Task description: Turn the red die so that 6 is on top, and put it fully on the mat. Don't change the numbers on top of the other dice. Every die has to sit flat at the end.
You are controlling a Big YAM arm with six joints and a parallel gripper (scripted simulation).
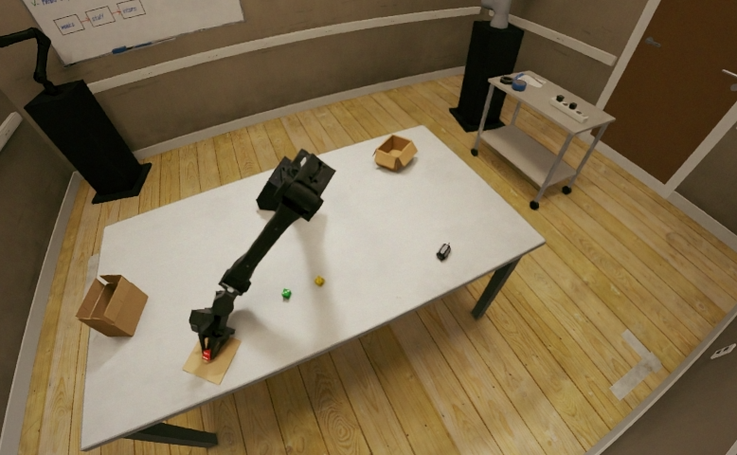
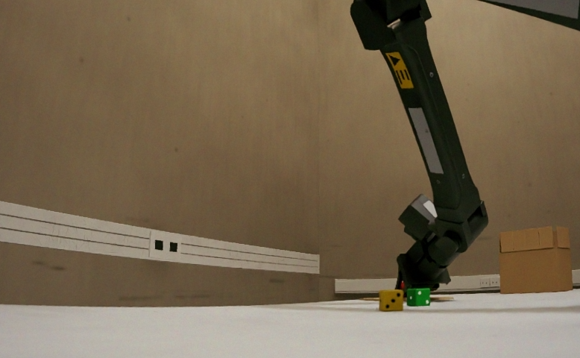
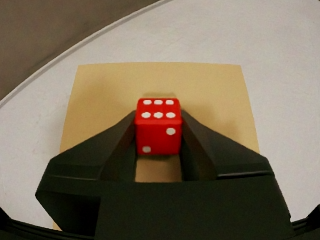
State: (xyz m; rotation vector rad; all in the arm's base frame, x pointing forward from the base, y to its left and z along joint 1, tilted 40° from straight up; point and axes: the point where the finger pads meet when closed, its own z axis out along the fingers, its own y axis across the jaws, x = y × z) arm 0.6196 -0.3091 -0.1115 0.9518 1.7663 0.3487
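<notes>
Now: hand right at the red die. Also, from my hand: tan mat (10 mm behind, 20 mm below); then green die (170 mm behind, 250 mm to the left, 10 mm below); then cardboard box (190 mm behind, 330 mm to the right, 40 mm above).
</notes>
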